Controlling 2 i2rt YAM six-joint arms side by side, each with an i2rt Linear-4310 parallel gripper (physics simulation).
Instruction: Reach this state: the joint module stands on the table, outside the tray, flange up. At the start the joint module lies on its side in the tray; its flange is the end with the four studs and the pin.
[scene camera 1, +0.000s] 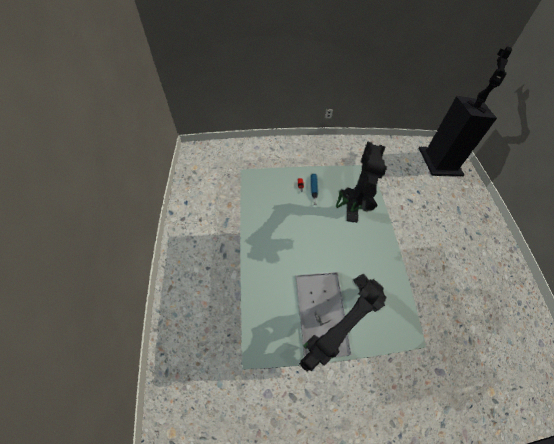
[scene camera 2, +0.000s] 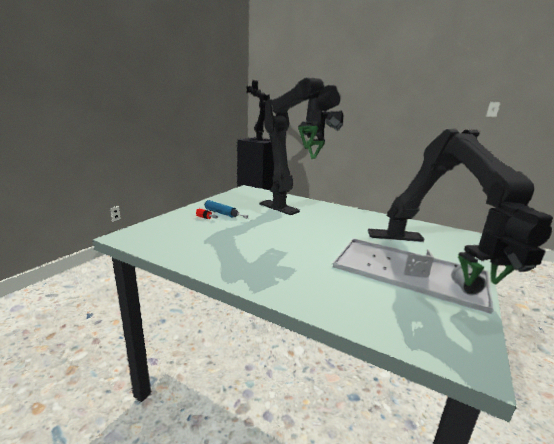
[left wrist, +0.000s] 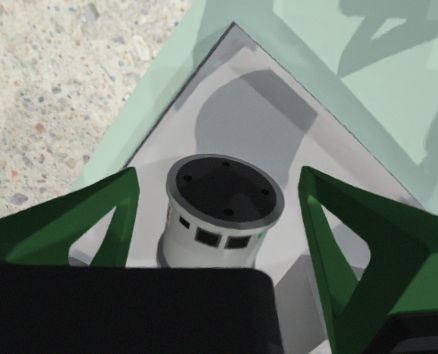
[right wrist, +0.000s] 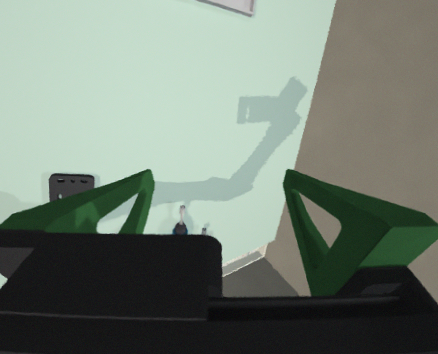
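Pixels of known places: left gripper, fingertip midpoint: (scene camera 2: 480, 284) (left wrist: 218, 178); right gripper, fingertip midpoint: (scene camera 1: 343, 209) (scene camera 2: 310, 153) (right wrist: 218, 176); left arm's base, link origin: (scene camera 2: 395, 236); right arm's base, link origin: (scene camera 2: 279, 207).
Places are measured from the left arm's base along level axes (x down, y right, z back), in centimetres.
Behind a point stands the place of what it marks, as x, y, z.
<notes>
The joint module (scene camera 2: 457, 274) @[-4.4, -7.5, -34.9] (left wrist: 225, 192) @[-4.2, -10.5, -38.6] is a pale grey cylinder with a black end cap. It lies on its side in the tray (scene camera 1: 299, 305) @[-1.6, 11.8, -35.1] (scene camera 2: 357, 257) @[-0.4, 17.6, -21.7] (left wrist: 155, 150) @[-0.4, -14.7, -37.8], near one end. The black cap faces the camera in scene camera 2; the flange end is hidden behind the gripper body in the left wrist view. My left gripper (scene camera 2: 483, 283) @[-4.8, -11.2, -39.8] (left wrist: 218, 178) @[-4.8, -11.2, -39.8] is open, with its green fingers on either side of the module and gaps showing at both sides. My right gripper (scene camera 1: 346, 205) @[-29.6, 35.6, 0.2] (scene camera 2: 310, 151) @[-29.6, 35.6, 0.2] (right wrist: 218, 176) @[-29.6, 35.6, 0.2] is open and empty, high above the table.
A grey bracket (scene camera 1: 319, 318) @[-7.3, 1.0, -31.2] (scene camera 2: 418, 265) @[-4.5, 2.0, -31.6] (left wrist: 300, 295) @[-3.3, -2.0, -29.8] stands in the tray beside the module. A blue screwdriver (scene camera 1: 314, 185) @[-4.0, 70.3, 9.6] (scene camera 2: 220, 208) @[-3.0, 71.3, 8.2] and a red one (scene camera 1: 300, 183) @[-3.4, 76.0, 3.0] (scene camera 2: 203, 213) @[-2.5, 76.8, 2.0] lie at the table's far end. The tray end with the module is near the table edge.
</notes>
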